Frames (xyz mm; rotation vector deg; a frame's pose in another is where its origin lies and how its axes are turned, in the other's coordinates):
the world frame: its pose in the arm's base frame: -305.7 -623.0 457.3 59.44 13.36 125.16
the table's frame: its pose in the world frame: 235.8 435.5 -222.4 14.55 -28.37 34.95
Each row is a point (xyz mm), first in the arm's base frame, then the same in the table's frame.
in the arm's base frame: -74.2 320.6 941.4
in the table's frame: 211.8 -1130.7 678.8
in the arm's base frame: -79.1 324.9 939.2
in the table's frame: 210.7 -1134.6 673.2
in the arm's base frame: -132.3 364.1 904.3
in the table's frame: 187.7 -1170.2 611.7
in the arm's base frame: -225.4 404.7 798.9
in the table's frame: 102.6 -1205.7 498.0
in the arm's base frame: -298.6 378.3 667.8
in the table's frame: -14.2 -1177.0 404.4
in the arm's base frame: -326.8 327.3 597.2
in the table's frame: -80.7 -1125.8 367.8
